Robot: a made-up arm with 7 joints. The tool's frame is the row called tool. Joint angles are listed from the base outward. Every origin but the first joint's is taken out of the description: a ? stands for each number. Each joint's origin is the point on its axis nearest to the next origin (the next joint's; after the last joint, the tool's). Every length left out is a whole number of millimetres.
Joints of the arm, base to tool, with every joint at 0 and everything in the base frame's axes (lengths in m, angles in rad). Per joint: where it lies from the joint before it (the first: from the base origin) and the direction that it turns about. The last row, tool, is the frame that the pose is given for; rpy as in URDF.
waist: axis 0 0 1 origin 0.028 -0.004 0.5
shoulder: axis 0 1 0 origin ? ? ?
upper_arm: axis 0 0 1 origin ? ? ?
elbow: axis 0 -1 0 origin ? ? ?
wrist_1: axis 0 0 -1 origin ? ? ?
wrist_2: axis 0 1 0 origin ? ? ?
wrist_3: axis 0 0 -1 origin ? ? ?
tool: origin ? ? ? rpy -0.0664 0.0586 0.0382
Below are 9 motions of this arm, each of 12 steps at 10 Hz.
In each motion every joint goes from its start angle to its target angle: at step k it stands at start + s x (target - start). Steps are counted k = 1, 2, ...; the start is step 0. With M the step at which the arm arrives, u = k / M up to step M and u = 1 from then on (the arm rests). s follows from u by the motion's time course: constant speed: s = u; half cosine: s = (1 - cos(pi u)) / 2; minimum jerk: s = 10 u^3 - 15 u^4 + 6 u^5.
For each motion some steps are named. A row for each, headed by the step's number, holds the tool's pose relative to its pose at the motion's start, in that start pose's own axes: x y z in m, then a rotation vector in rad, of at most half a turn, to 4 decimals.
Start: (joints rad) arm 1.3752 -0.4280 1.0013 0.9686 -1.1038 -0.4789 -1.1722
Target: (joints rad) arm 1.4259 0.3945 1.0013 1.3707 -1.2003 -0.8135 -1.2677
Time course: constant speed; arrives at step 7
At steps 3, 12:
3: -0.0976 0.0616 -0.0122 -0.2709 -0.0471 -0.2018
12: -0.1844 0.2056 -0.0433 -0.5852 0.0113 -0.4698

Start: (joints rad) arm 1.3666 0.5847 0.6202 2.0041 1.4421 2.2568 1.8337
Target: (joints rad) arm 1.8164 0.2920 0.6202 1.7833 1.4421 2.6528 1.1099
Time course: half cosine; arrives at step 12
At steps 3, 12:
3: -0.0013 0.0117 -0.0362 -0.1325 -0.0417 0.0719
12: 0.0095 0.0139 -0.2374 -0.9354 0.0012 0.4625

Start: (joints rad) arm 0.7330 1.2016 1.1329 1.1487 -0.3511 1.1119 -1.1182
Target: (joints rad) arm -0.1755 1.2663 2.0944 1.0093 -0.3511 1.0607 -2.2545
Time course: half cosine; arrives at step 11
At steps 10, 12:
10: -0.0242 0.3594 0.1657 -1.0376 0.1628 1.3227
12: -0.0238 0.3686 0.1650 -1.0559 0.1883 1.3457

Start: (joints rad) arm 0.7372 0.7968 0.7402 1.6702 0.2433 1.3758 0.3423
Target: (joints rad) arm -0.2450 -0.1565 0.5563 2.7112 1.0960 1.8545 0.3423
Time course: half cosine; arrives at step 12
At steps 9, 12:
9: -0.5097 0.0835 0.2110 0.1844 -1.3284 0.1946
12: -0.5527 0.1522 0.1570 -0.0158 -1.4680 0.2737

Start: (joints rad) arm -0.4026 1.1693 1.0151 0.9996 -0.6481 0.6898 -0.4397
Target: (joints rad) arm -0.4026 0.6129 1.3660 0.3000 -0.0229 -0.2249 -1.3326
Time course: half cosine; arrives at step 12
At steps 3, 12:
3: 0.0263 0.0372 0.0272 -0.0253 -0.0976 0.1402
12: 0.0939 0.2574 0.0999 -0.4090 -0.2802 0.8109

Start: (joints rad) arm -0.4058 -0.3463 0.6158 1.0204 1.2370 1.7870 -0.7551
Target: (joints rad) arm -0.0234 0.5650 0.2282 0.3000 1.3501 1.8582 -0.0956
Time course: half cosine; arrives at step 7
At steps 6, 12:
6: -0.0605 -0.2849 -0.0244 1.0600 0.5263 -1.7057
12: -0.0658 -0.2937 -0.0315 1.0992 0.5728 -1.8022

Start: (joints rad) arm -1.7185 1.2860 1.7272 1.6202 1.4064 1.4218 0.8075
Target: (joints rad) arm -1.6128 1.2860 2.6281 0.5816 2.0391 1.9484 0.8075
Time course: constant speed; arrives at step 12
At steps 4, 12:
4: 0.0001 -0.0621 -0.1023 -0.2171 0.4973 -0.3509
12: -0.0751 -0.2237 -0.1920 -0.5493 1.1325 -1.1505

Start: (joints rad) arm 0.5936 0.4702 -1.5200 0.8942 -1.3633 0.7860 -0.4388
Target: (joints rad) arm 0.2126 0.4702 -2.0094 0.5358 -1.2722 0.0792 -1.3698
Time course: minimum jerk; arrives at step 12
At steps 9, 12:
9: -0.0401 0.1345 -0.1165 0.3328 -0.4535 0.4063
12: -0.0466 0.1492 -0.1210 0.3386 -0.5033 0.4179

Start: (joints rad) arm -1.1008 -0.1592 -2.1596 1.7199 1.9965 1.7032 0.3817
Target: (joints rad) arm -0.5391 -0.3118 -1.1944 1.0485 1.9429 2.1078 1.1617
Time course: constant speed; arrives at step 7
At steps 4, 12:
4: -0.0535 -0.1529 -0.1751 -0.2350 0.9192 -1.1225
12: -0.1949 -0.2148 -0.2216 -0.8084 1.5635 -1.8377

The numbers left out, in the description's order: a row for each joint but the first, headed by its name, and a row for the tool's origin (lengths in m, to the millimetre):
shoulder: -0.021 -0.021 0
upper_arm: 0.012 0 0.411
elbow: 0.095 0.006 0
wrist_1: 0.053 0 -0.17
wrist_2: -0.004 0.032 0
wrist_3: 0.053 0 -0.088
tool: 0.007 -0.025 0

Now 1 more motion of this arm.
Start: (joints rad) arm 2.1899 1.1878 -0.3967 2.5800 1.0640 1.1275 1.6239
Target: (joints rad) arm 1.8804 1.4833 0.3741 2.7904 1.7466 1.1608 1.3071
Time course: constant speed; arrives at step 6
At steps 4, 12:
4: 0.0591 0.0147 -0.0065 -0.0176 0.8355 -0.1996
12: 0.1075 0.0301 0.0198 0.1274 1.2631 -0.3209

